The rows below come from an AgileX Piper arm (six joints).
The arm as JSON. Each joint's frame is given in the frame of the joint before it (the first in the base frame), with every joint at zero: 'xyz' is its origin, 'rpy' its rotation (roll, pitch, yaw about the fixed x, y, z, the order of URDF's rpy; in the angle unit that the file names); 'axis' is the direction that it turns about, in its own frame. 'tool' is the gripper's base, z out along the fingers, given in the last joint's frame.
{
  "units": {
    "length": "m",
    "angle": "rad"
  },
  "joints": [
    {
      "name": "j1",
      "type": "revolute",
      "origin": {
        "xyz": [
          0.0,
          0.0,
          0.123
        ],
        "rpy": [
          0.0,
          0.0,
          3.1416
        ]
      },
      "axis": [
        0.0,
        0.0,
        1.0
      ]
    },
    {
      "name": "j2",
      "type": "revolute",
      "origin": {
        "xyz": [
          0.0,
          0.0,
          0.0
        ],
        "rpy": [
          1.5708,
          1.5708,
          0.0
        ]
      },
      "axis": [
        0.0,
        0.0,
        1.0
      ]
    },
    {
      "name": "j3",
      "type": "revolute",
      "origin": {
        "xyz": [
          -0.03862,
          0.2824,
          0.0
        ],
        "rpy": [
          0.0,
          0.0,
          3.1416
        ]
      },
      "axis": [
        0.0,
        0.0,
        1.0
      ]
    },
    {
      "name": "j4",
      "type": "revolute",
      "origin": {
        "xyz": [
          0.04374,
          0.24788,
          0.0
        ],
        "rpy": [
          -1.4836,
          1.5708,
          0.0
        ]
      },
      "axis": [
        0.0,
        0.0,
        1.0
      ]
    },
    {
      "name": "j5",
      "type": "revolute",
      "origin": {
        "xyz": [
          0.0,
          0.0,
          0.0
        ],
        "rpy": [
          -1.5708,
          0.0,
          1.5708
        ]
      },
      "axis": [
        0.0,
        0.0,
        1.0
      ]
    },
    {
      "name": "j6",
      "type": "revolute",
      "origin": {
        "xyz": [
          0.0,
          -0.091,
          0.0
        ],
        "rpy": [
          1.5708,
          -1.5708,
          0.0
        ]
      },
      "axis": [
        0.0,
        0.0,
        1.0
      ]
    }
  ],
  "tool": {
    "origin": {
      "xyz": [
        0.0,
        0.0,
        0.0
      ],
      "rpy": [
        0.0,
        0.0,
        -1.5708
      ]
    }
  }
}
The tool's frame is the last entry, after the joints.
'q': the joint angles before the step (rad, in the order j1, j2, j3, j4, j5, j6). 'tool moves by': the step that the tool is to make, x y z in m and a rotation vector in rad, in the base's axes. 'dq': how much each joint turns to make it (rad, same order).
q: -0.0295 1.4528 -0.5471 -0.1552 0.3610 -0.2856
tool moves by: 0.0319 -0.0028 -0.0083 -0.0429 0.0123 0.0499
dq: 0.0002 0.1313 -0.1040 -0.0702 -0.0162 0.0046
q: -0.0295 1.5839 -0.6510 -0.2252 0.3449 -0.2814
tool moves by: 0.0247 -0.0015 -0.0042 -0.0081 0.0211 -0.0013
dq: 0.0000 0.0901 -0.0977 -0.0068 0.0294 0.0022
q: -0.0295 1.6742 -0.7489 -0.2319 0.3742 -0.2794
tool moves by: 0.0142 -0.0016 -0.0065 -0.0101 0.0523 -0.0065
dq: 0.0000 0.0676 -0.0686 -0.0039 0.0545 0.0010
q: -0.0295 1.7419 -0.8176 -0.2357 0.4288 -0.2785
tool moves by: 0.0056 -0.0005 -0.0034 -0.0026 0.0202 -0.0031
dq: 0.0001 0.0284 -0.0266 0.0000 0.0189 0.0002
